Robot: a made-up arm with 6 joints. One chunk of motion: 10 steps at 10 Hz.
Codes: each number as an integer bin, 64 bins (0 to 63) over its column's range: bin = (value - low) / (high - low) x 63, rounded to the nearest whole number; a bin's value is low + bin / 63 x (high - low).
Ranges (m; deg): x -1.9..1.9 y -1.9..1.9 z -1.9..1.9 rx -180..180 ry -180..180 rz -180..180
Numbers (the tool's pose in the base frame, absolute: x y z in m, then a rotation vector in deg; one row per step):
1: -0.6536 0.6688 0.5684 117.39 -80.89 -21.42
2: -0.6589 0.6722 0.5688 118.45 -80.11 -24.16
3: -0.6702 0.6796 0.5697 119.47 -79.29 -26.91
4: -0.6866 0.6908 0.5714 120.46 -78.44 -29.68
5: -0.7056 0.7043 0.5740 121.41 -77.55 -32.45
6: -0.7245 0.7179 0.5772 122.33 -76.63 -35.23
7: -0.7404 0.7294 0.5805 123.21 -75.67 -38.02
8: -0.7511 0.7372 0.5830 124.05 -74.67 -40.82
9: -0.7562 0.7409 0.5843 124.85 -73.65 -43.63
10: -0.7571 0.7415 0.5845 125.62 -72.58 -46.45
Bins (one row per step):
1: 21 43 41 52 17 28
2: 21 43 41 52 17 27
3: 20 43 41 52 18 27
4: 20 43 41 53 18 26
5: 20 43 41 53 18 26
6: 19 43 41 53 18 25
7: 19 44 41 53 18 25
8: 19 44 41 53 18 24
9: 19 44 41 53 19 24
10: 19 44 41 53 19 23

